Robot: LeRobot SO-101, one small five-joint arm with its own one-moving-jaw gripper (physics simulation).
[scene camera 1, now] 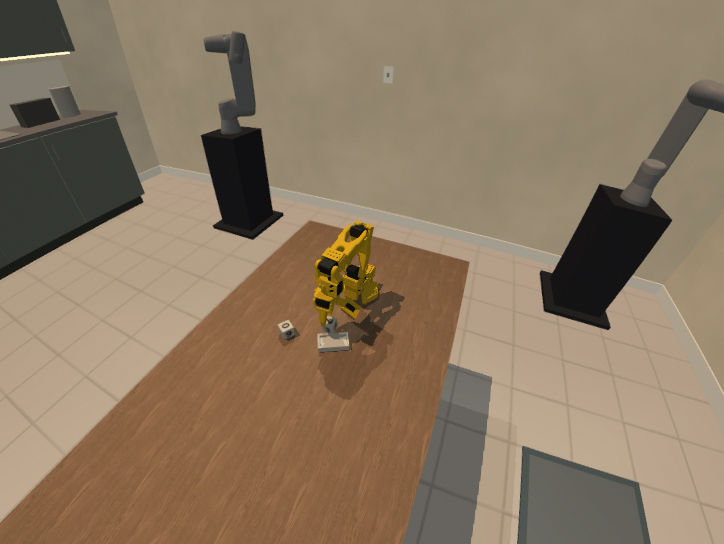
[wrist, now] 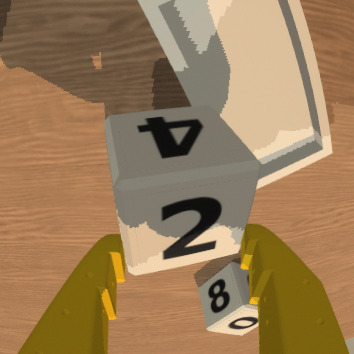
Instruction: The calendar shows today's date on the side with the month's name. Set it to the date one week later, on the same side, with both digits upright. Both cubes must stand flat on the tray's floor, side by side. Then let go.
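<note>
My gripper [scene camera 1: 327, 321] [wrist: 184, 244] is shut on a pale digit cube [scene camera 1: 331, 327] [wrist: 185, 180]. In the wrist view its 2 face is toward the camera and its 4 face shows beyond, the 4 upside down. The cube is above the back edge of the white tray [scene camera 1: 334, 350] [wrist: 318, 95], and its bottom is hidden. The second digit cube [scene camera 1: 286, 330] [wrist: 227, 300] rests on the table, left of the tray in the scene view and apart from it. An 8 and a 0 show on it in the wrist view. No month name is readable on the tray.
The wooden table [scene camera 1: 257, 432] extends around the tray and the arm. The arm's shadow falls beside and in front of the tray. Two grey arms stand on black pedestals [scene camera 1: 239, 181] [scene camera 1: 602, 257] beyond the table's edges.
</note>
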